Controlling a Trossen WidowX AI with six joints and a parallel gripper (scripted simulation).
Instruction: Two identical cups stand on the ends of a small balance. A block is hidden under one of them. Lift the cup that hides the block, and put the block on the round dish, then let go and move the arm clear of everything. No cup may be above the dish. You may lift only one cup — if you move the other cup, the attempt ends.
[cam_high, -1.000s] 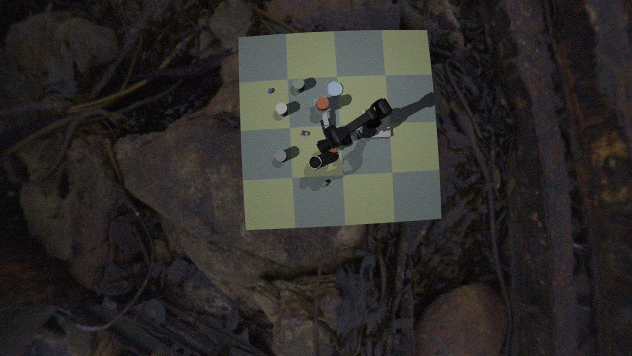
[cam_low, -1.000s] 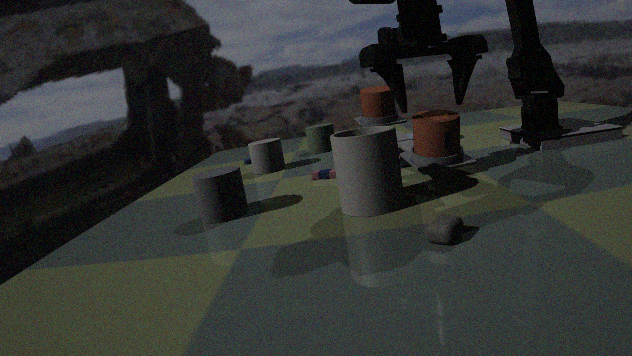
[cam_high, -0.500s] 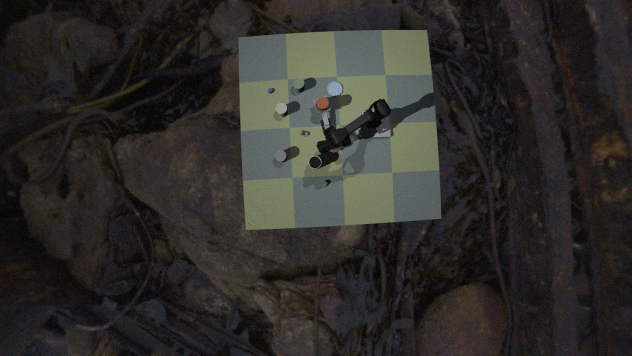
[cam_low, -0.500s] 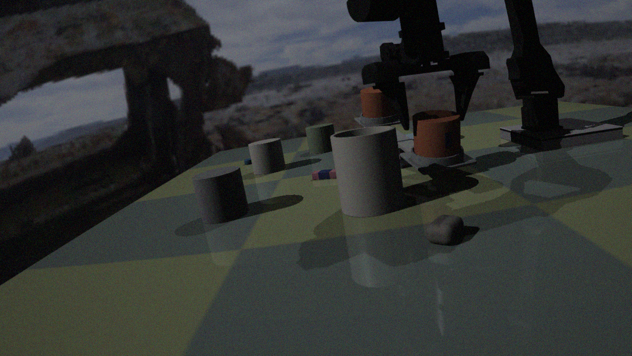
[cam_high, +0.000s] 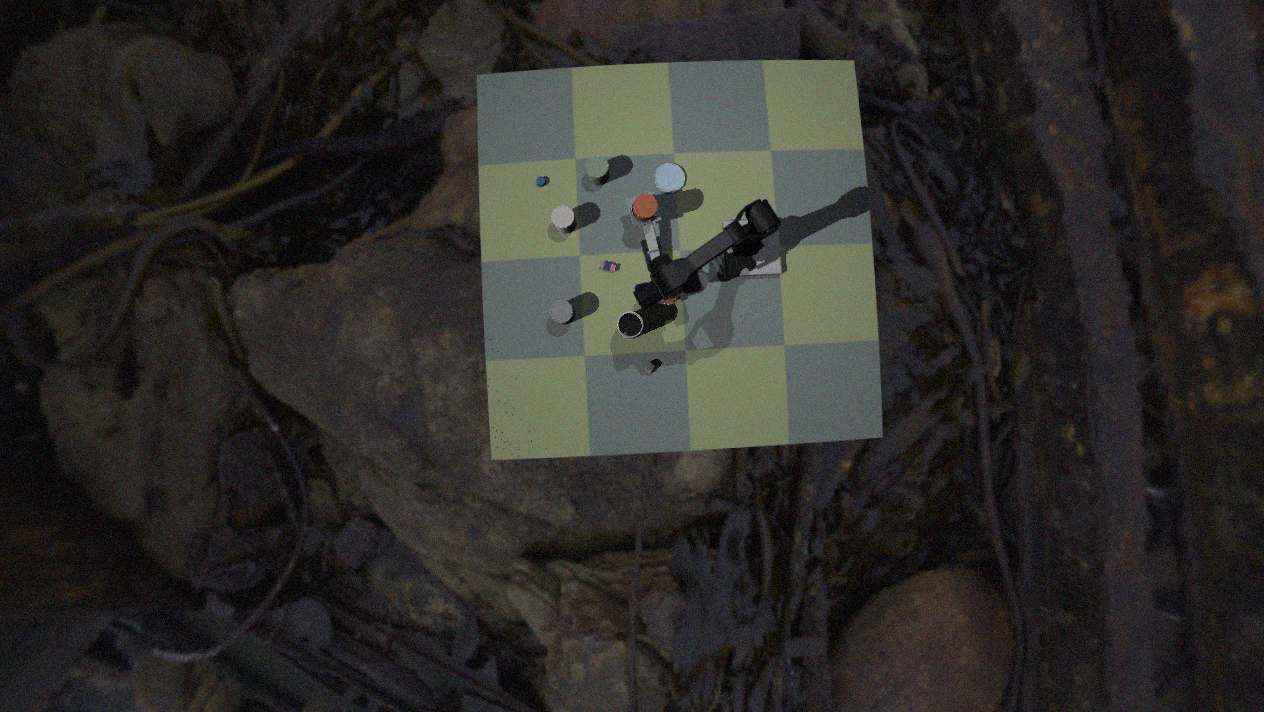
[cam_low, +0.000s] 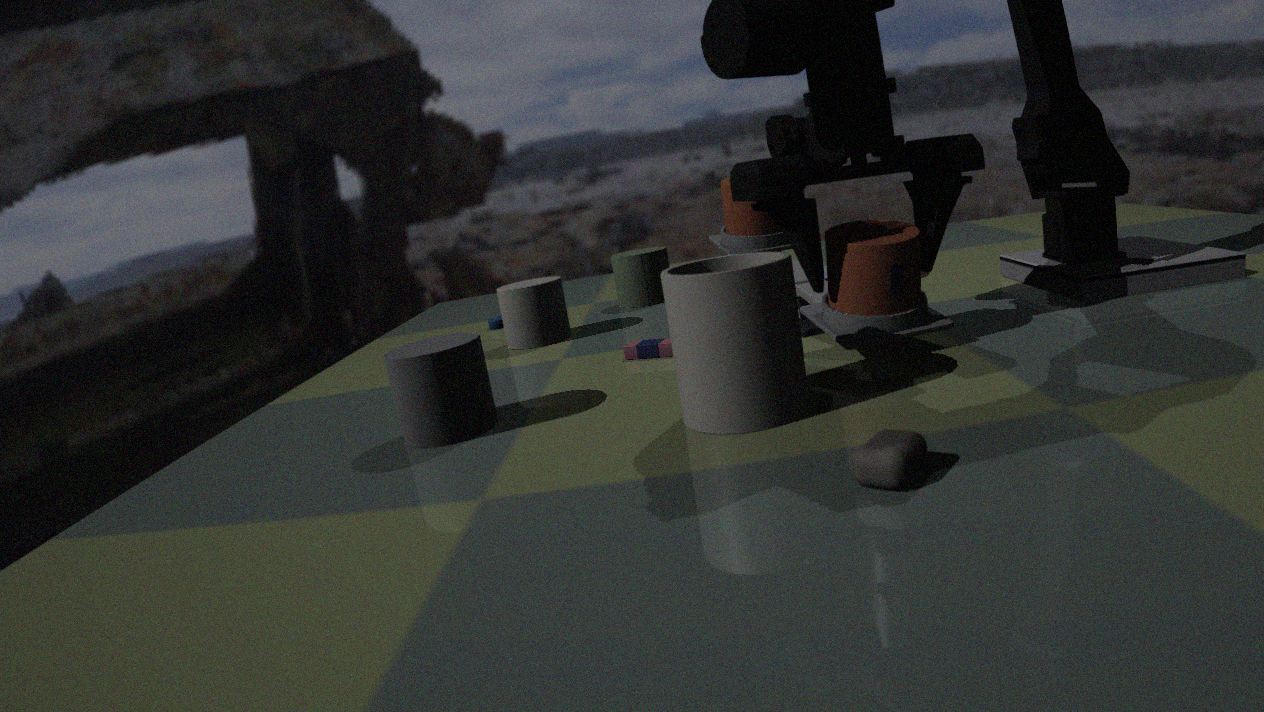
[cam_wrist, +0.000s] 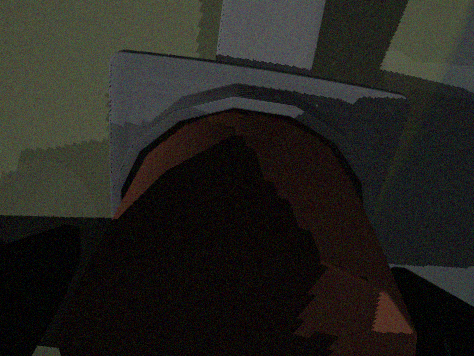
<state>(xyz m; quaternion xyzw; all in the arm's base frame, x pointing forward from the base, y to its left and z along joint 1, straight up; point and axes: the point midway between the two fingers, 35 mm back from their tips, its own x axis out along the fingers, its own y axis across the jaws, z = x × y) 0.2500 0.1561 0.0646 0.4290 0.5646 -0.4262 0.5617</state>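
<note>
The grey block is 10 mm below my gripper tip. From my gripper tip the other things lie so: small balance 40 mm ahead, 130 mm to the right, 10 mm below; small grey lump 40 mm ahead, 230 mm to the left, 40 mm below; pink-blue eraser 180 mm ahead, 90 mm to the right, 50 mm below.
</note>
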